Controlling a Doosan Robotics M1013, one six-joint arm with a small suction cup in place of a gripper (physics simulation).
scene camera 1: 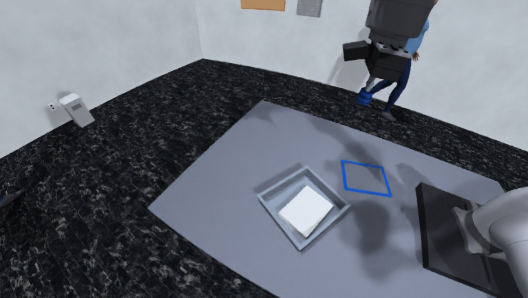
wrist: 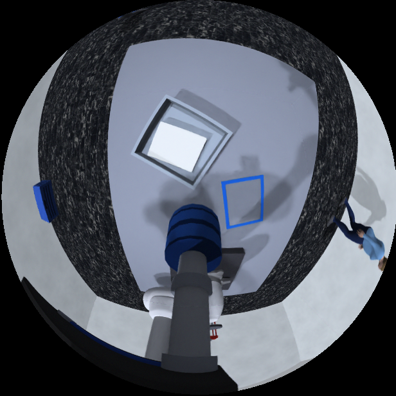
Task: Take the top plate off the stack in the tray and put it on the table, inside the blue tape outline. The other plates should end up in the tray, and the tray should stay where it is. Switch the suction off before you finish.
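Places are measured from the arm's base along level axes (x right, y ahead, z up), in centimetres.
Pixels of known places: end effector, tool point: (scene camera 1: 362, 101); arm's base, origin of the base link: (scene camera 1: 478, 233).
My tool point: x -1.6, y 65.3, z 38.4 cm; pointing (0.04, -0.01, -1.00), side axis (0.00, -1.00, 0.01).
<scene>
For each thing: its top centre in the pictures, then the offset to it from my tool point. "*": a spot on its surface instead. Level surfaces: height alone.
- grey tray, middle of its top: (scene camera 1: 304, 201) dx -3.8, dy +4.7, dz -37.2 cm
- blue tape outline, surface spot: (scene camera 1: 362, 164) * dx +26.9, dy -19.9, dz -42.1 cm
- grey table, its level: dz -42.2 cm
A stack of white plates (scene camera 1: 306, 211) (wrist: 177, 146) lies in the grey tray (scene camera 1: 285, 192) (wrist: 212, 143). In the scene view lower plate edges show slightly turned under the top plate; how many plates there are cannot be told. The blue tape outline (scene camera 1: 362, 164) (wrist: 262, 200) lies on the table beside the tray, with bare table inside it. My gripper, a blue suction cup (scene camera 1: 363, 101) (wrist: 193, 215), is open, with no plate on it. It hangs high above the table, apart from the stack. Whether the suction is on cannot be seen.
The grey table (scene camera 1: 230, 180) (wrist: 150, 70) carries the tray. The robot's dark base plate (scene camera 1: 445, 240) stands to the right of the outline in the scene view. A person in blue (scene camera 1: 400, 90) (wrist: 372, 243) is beyond the table. The tray has raised walls.
</scene>
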